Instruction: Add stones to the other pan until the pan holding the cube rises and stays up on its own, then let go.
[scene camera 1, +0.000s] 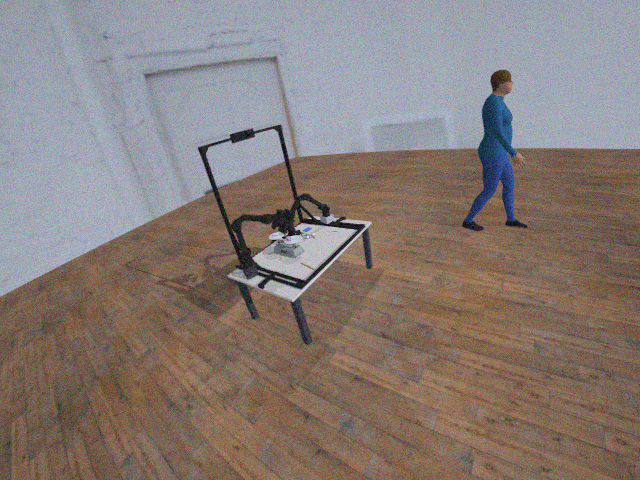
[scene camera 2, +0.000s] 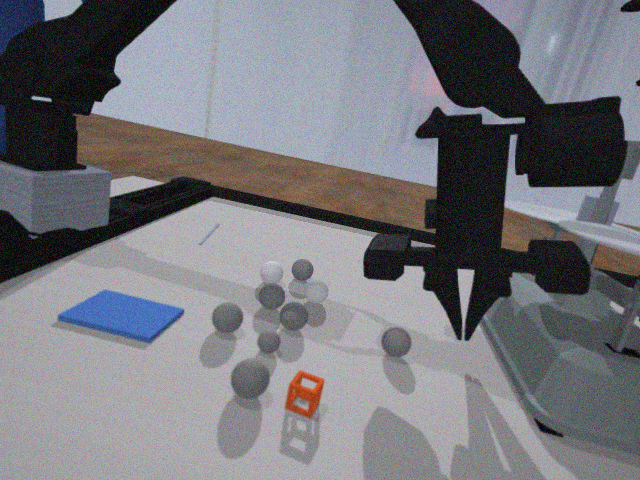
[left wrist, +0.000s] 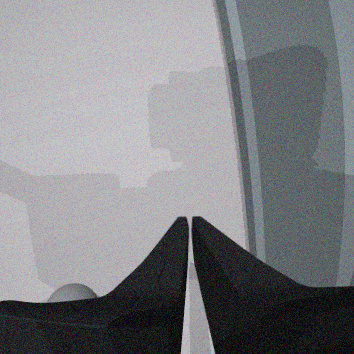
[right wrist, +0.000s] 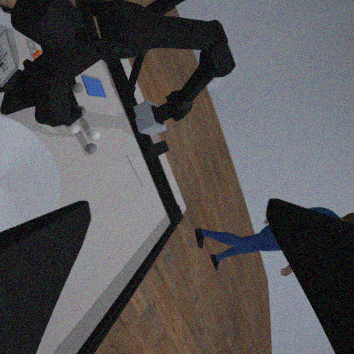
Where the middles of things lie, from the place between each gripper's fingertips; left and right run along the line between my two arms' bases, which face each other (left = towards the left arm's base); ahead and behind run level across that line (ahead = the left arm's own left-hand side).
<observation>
My left gripper is now 16 cm past the orange wire-frame cube (scene camera 2: 313, 396), 12 cm to the right of it and 1 cm above it. Round my left hand: grey balance scale (scene camera 2: 565, 354) (4 cm ahead, 10 cm to the right, 10 cm above); then blue flat pad (scene camera 2: 112, 312) (11 cm behind, 30 cm to the left, 2 cm below).
Right now the grey balance scale is 230 mm below my right hand, 160 mm behind it and 10 mm to the left of it. Round my right hand: blue flat pad: 420 mm to the left, 340 mm below, 320 mm behind; orange wire-frame cube: 360 mm behind, 340 mm below, 240 mm to the left.
</observation>
